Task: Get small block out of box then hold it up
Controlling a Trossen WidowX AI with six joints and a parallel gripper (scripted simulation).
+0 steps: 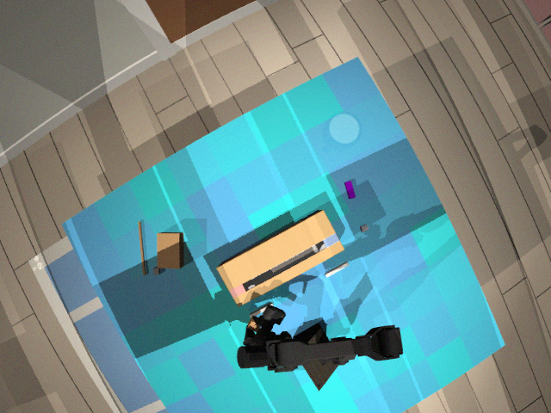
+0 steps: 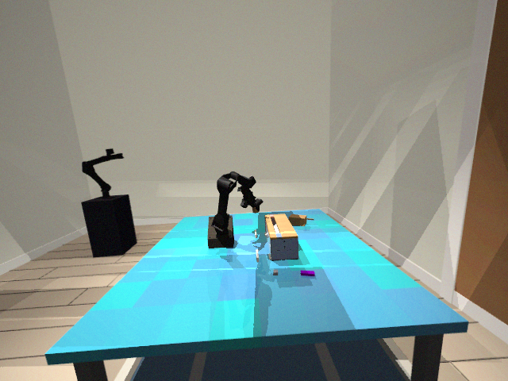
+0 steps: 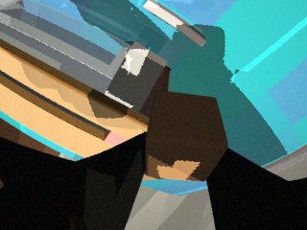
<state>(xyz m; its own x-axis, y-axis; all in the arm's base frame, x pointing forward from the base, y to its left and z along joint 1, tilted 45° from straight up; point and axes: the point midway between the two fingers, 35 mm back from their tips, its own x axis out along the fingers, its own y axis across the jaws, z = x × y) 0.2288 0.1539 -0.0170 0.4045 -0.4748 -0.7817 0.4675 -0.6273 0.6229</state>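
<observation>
Right now my gripper tip is 10 mm to the left of the brown block, 10 mm below it and 10 mm past it. Also, from my gripper tip: long tan-topped box: 180 mm to the right, 110 mm below, 70 mm ahead; small tan box: 320 mm ahead, 140 mm to the left, 140 mm below; thin stick: 390 mm ahead, 240 mm to the left, 170 mm below.
</observation>
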